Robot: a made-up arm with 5 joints. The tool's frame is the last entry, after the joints.
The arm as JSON. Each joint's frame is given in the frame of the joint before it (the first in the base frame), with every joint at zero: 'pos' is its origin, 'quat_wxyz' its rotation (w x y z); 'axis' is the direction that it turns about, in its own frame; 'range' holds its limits. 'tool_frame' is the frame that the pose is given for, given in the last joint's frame.
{
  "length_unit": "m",
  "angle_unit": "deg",
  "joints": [
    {
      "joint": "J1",
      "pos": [
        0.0,
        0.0,
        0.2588
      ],
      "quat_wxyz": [
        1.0,
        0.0,
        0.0,
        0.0
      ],
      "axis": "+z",
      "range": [
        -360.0,
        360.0
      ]
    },
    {
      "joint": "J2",
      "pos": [
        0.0,
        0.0,
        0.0
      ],
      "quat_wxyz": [
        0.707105,
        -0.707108,
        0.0,
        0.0
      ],
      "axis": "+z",
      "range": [
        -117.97,
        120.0
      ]
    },
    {
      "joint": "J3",
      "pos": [
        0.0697,
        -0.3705,
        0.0
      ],
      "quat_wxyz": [
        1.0,
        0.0,
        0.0,
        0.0
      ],
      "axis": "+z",
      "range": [
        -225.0,
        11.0
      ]
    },
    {
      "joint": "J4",
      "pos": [
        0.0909,
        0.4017,
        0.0
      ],
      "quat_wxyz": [
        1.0,
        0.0,
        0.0,
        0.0
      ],
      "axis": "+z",
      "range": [
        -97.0,
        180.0
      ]
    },
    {
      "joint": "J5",
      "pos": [
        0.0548,
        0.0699,
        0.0
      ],
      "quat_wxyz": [
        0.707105,
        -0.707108,
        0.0,
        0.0
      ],
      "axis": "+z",
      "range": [
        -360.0,
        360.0
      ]
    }
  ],
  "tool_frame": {
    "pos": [
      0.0,
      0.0,
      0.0
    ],
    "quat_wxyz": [
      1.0,
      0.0,
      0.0,
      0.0
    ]
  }
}
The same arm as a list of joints. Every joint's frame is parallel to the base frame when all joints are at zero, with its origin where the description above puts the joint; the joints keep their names.
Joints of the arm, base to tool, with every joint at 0 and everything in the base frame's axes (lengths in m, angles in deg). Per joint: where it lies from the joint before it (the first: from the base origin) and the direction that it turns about. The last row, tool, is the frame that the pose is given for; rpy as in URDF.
J1: offset 0 0 0.2588 axis +z
J2: offset 0 0 0 axis +y
J3: offset 0.0697 0 0.3705 axis +y
J4: offset 0.0909 0 -0.4017 axis +y
J5: offset 0.0548 0 -0.0699 axis -z
tool: offset 0 0 0 rpy 180 0 0
Joint limits (deg, base to tool): -360..360 -117.97..120 -225..11 -97..180 -360..360

